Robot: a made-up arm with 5 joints. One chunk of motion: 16 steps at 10 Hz.
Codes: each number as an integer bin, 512 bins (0 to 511) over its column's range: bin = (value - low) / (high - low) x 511, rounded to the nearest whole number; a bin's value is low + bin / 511 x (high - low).
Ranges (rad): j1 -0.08..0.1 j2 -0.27..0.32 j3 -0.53..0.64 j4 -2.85..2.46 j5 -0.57..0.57
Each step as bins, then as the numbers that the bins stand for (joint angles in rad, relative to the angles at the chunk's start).
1 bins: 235 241 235 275 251
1 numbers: 0.0028 0.0083 0.0081 0.0076 -0.0100
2 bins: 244 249 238 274 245
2 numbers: 0.0059 0.0175 0.0149 -0.0028 -0.0234
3 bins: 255 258 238 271 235
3 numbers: 0.0098 0.0279 0.0149 -0.0339 -0.0457
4 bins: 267 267 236 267 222
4 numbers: 0.0141 0.0383 0.0104 -0.0755 -0.0747
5 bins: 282 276 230 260 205
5 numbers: 0.0193 0.0487 -0.0034 -0.1482 -0.1127
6 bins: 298 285 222 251 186
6 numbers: 0.0250 0.0591 -0.0217 -0.2418 -0.1550
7 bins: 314 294 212 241 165
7 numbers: 0.0306 0.0695 -0.0446 -0.3457 -0.2019
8 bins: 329 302 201 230 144
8 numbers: 0.0359 0.0787 -0.0698 -0.4600 -0.2487
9 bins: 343 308 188 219 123
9 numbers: 0.0408 0.0856 -0.0995 -0.5743 -0.2956
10 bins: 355 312 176 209 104
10 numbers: 0.0450 0.0902 -0.1270 -0.6782 -0.3380
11 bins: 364 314 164 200 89
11 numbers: 0.0482 0.0925 -0.1545 -0.7717 -0.3714
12 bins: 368 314 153 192 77
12 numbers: 0.0496 0.0925 -0.1797 -0.8549 -0.3982
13 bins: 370 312 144 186 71
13 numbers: 0.0503 0.0902 -0.2003 -0.9172 -0.4116
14 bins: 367 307 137 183 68
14 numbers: 0.0493 0.0845 -0.2163 -0.9484 -0.4183
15 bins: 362 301 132 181 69
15 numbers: 0.0475 0.0775 -0.2278 -0.9692 -0.4161
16 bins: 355 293 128 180 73
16 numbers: 0.0450 0.0683 -0.2369 -0.9795 -0.4071
